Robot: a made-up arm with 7 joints.
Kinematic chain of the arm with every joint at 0, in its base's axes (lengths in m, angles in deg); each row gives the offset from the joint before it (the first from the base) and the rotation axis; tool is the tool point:
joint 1: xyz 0 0 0.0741 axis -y
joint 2: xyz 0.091 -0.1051 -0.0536 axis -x
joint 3: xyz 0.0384 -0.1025 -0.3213 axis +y
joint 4: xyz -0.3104 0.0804 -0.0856 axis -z
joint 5: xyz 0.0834 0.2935 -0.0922 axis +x
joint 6: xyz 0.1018 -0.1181 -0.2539 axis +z
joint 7: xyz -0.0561 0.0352 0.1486 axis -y
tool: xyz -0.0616 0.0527 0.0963
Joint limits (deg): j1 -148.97..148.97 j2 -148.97..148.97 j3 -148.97..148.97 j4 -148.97..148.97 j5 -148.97..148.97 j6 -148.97..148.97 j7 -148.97..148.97
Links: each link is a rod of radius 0.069 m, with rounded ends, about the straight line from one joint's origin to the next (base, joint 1, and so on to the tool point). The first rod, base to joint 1, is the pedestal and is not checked.
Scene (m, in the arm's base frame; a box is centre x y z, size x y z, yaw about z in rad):
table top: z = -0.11
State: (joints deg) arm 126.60 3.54 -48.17 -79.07 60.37 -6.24 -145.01
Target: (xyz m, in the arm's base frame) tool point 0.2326 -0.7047 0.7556
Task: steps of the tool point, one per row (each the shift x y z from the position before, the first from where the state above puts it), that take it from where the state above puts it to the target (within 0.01 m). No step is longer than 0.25 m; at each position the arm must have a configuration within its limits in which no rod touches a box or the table.
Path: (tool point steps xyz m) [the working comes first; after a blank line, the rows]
Joints at the target: 148.97 69.76 -54.78 -44.60 44.38 -9.85 -126.36
Straight joint move there: clear.

1: -0.0770 -0.1921 0.1136
2: -0.1188 -0.1895 0.0746
3: -0.1501 -0.1761 0.0279
4: -0.1692 -0.1528 -0.0222
5: -0.1740 -0.1209 -0.0708

